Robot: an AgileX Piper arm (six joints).
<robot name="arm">
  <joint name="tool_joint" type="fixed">
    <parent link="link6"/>
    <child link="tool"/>
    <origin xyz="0 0 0"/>
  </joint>
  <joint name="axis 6" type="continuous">
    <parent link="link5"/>
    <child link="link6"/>
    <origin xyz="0 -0.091 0" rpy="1.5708 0 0"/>
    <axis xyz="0 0 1"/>
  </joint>
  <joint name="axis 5" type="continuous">
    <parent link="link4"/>
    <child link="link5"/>
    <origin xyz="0 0 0" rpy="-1.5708 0 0"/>
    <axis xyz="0 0 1"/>
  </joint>
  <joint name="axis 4" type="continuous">
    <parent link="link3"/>
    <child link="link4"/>
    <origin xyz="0.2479 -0.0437 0" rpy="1.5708 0 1.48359"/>
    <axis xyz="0 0 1"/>
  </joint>
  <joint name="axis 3" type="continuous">
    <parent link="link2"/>
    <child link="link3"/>
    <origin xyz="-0.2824 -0.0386 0"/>
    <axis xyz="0 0 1"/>
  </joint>
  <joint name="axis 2" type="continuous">
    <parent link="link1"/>
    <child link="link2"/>
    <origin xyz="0 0 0" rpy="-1.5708 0 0"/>
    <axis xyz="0 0 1"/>
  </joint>
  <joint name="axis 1" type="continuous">
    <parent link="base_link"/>
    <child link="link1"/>
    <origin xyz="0 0 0.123"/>
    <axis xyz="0 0 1"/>
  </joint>
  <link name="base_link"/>
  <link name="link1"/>
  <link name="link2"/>
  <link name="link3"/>
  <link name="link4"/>
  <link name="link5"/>
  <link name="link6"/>
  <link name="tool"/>
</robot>
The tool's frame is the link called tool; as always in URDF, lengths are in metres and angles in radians. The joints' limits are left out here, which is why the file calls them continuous.
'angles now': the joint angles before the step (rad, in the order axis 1, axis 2, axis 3, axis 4, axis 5, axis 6). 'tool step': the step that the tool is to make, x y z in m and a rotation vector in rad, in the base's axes. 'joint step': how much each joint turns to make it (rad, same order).
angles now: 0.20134 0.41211 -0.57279 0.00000 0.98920 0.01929
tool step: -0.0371 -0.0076 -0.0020 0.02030 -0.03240 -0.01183
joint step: 0.00061 -0.17425 -0.00013 -0.00051 0.13857 0.01850
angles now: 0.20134 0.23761 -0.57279 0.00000 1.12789 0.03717
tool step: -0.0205 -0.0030 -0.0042 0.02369 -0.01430 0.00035
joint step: 0.00077 -0.09720 0.00010 0.01362 0.07827 0.01102
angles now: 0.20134 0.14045 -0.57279 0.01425 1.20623 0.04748
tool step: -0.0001 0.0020 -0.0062 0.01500 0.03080 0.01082
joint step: -0.00007 -0.00399 0.01967 0.02313 0.01147 0.00108
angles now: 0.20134 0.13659 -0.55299 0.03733 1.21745 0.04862
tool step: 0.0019 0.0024 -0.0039 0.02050 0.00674 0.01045
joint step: 0.00036 0.00009 0.01818 0.02346 -0.01582 0.00055
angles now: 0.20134 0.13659 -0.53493 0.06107 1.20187 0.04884
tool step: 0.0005 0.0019 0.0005 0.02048 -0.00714 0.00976
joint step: 0.00021 0.00012 0.00182 0.02121 -0.01301 -0.00075
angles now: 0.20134 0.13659 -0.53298 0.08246 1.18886 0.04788
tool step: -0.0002 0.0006 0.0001 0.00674 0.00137 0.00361
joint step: 0.00041 -0.00007 -0.00026 0.00742 0.00029 0.00042
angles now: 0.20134 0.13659 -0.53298 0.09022 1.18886 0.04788
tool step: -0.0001 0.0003 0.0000 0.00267 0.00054 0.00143
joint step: -0.00088 -0.00016 0.00005 0.00379 0.00018 -0.00083
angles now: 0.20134 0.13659 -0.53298 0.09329 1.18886 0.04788
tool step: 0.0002 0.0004 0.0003 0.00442 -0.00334 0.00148
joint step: -0.00056 0.00013 0.00012 0.00440 -0.00438 -0.00057
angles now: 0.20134 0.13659 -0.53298 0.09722 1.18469 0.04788
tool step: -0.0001 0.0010 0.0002 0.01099 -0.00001 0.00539
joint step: 0.00002 -0.00004 0.00021 0.01203 -0.00239 0.00000
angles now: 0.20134 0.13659 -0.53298 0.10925 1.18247 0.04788
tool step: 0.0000 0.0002 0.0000 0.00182 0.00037 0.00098
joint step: -0.00032 0.00015 0.00013 0.00238 -0.00024 -0.00034
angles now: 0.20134 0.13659 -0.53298 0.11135 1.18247 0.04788
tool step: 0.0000 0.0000 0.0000 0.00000 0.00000 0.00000
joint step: 0.00000 0.00000 0.00000 0.00000 0.00000 0.00000
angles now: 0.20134 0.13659 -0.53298 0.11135 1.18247 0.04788
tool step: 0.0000 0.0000 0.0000 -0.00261 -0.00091 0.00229
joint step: 0.00000 0.00000 0.00000 0.00000 0.00000 -0.00359
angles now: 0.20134 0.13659 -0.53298 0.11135 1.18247 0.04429
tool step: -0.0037 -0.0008 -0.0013 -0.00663 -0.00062 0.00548
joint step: 0.00059 -0.01757 0.00026 -0.00137 0.01875 -0.00581
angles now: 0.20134 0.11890 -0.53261 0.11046 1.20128 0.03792
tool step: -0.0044 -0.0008 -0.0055 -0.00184 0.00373 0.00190
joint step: -0.00037 -0.03036 0.01503 0.00031 0.01951 -0.00037
